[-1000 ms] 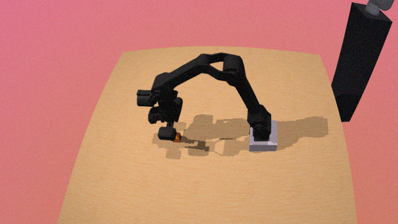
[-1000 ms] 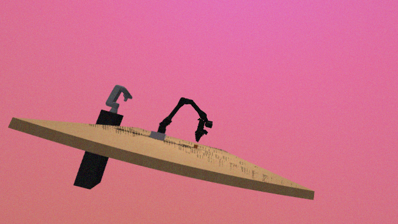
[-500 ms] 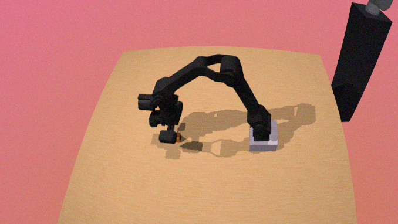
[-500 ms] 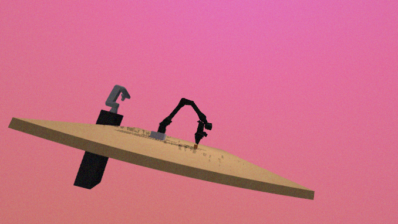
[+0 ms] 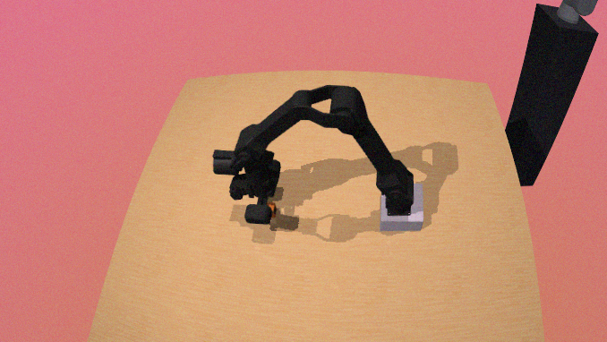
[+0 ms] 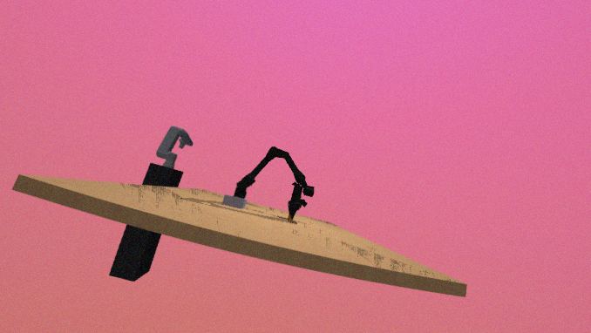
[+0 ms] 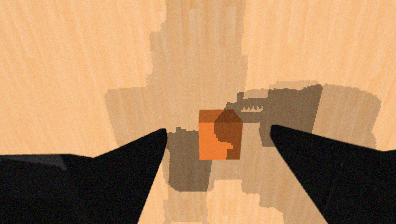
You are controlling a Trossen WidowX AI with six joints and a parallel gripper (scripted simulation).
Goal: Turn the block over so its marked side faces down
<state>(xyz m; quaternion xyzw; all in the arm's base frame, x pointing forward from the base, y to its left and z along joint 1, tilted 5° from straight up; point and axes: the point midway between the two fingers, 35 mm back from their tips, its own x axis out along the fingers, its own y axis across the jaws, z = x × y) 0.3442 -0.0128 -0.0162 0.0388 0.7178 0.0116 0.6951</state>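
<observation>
The orange block lies 1 cm behind my gripper tip.
</observation>
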